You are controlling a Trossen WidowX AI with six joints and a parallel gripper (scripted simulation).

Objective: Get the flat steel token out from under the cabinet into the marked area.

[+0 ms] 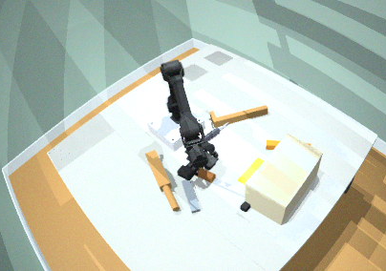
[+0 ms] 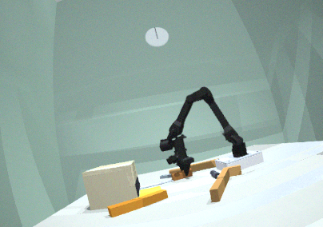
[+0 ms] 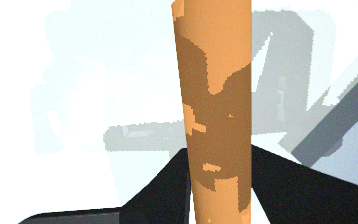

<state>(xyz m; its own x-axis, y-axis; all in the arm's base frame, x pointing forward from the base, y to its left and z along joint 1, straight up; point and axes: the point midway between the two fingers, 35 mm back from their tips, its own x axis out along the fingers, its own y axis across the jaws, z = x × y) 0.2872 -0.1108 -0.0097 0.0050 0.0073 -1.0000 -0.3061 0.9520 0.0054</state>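
My gripper tip is 10 cm to the left of the grey flat bar and 7 cm short of it. From my gripper tip the other things lie so: orange paddle (15 cm to the right, 4 cm behind, 1 cm above); then orange bar (38 cm to the left, 18 cm ahead, 1 cm above).
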